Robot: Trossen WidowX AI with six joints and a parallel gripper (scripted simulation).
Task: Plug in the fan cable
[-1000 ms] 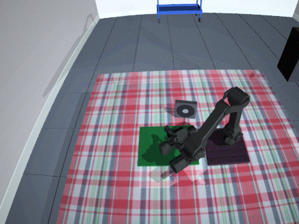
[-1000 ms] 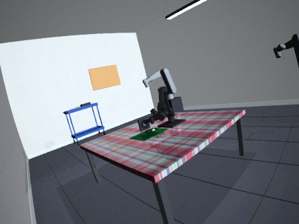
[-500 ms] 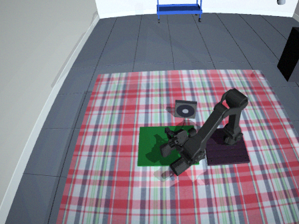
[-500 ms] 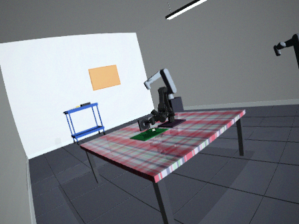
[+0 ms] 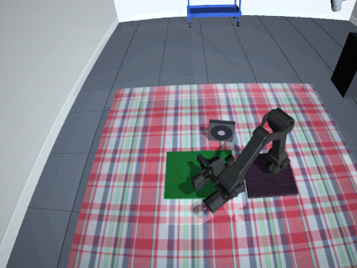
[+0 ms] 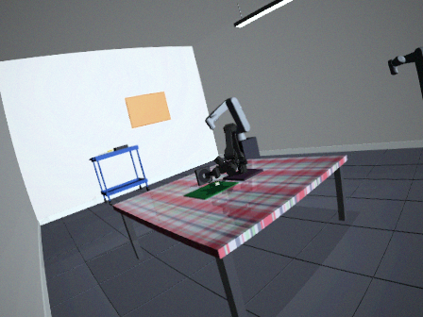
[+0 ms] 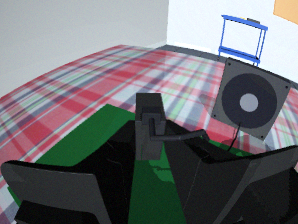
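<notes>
The green board is 1 cm ahead of my gripper tip and 12 cm below it. From my gripper tip the other things lie so: black fan: 10 cm behind, 19 cm to the right, 5 cm below; then white four-pin header: 7 cm behind, 3 cm to the right, 11 cm below; then dark fan plug: 1 cm to the right, 1 cm below.
</notes>
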